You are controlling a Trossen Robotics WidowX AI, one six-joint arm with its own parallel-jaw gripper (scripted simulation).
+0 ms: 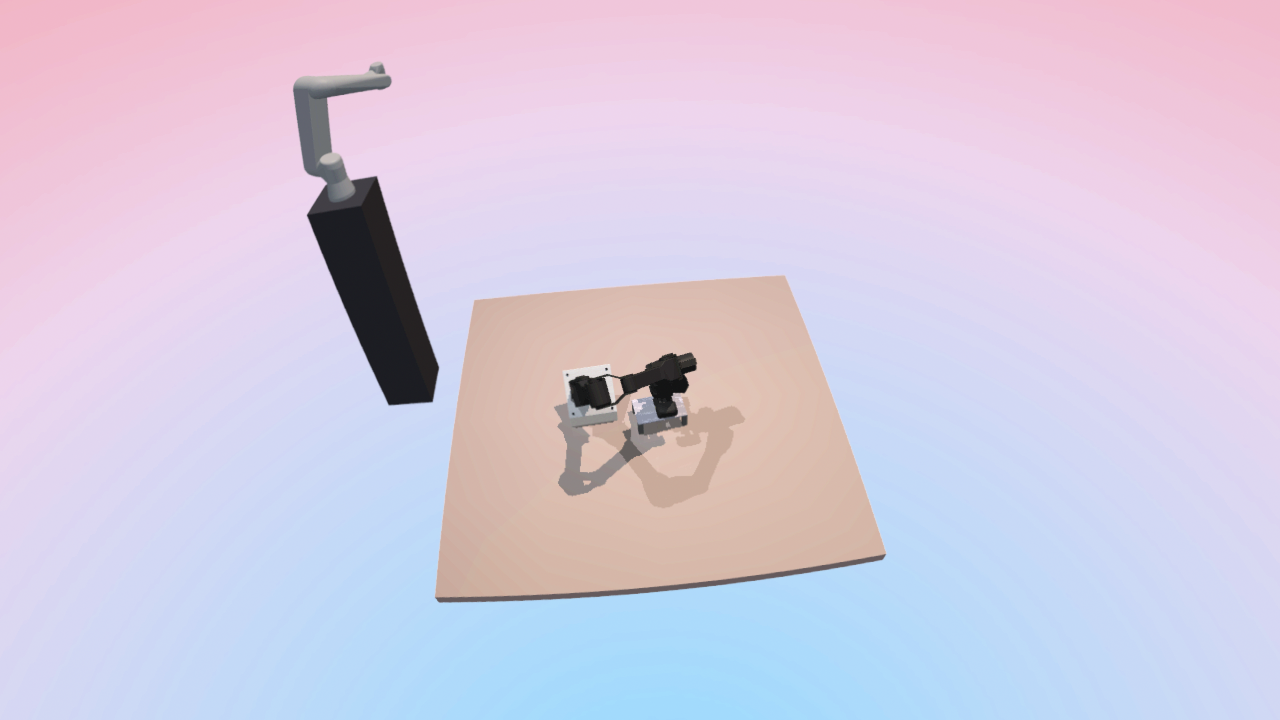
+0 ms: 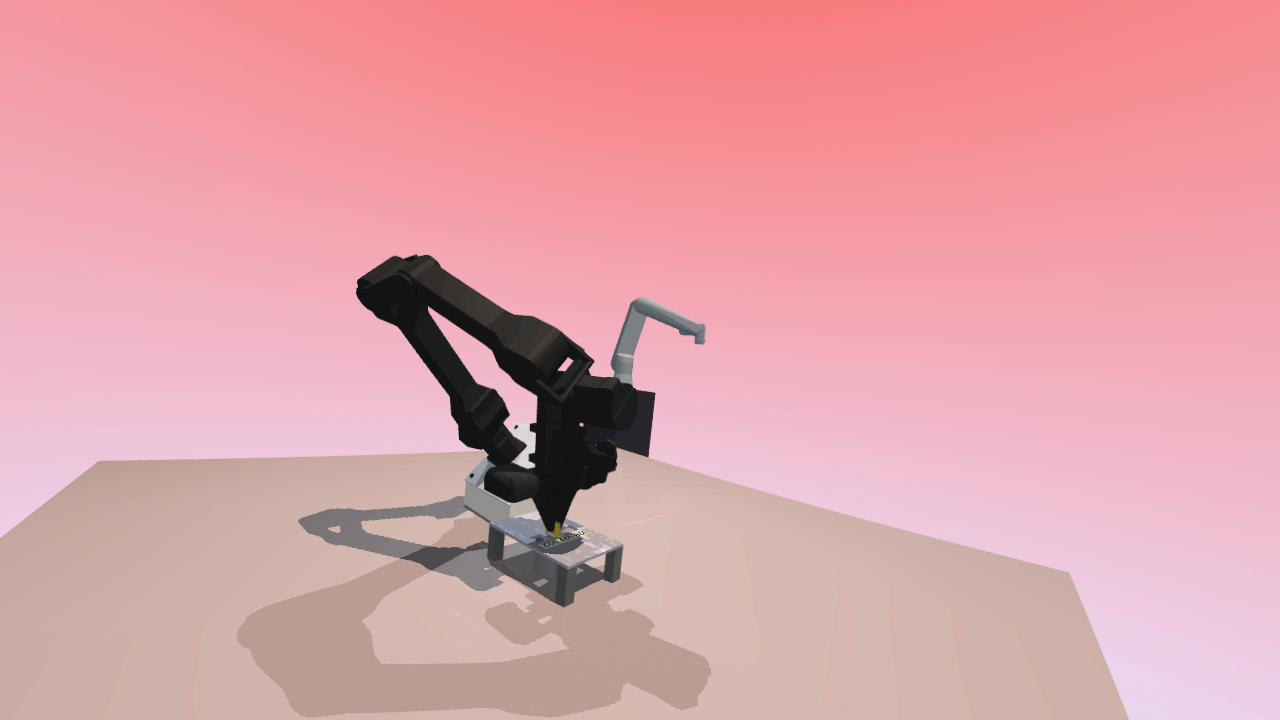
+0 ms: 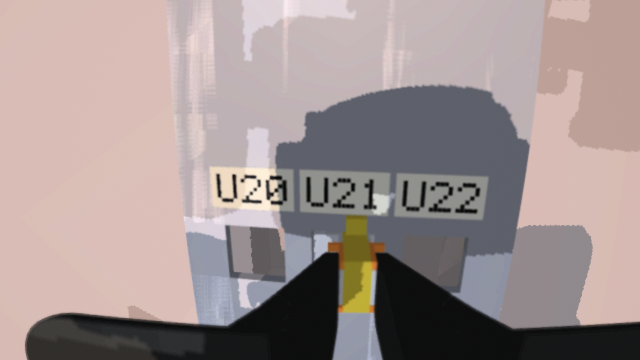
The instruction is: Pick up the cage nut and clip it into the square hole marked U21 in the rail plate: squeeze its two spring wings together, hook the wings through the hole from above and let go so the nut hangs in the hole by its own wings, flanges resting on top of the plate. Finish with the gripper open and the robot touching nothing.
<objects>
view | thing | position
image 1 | my gripper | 660, 406
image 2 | my gripper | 553, 529
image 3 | my gripper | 355, 267
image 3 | cage nut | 357, 279
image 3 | grey rail plate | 305, 92
</objects>
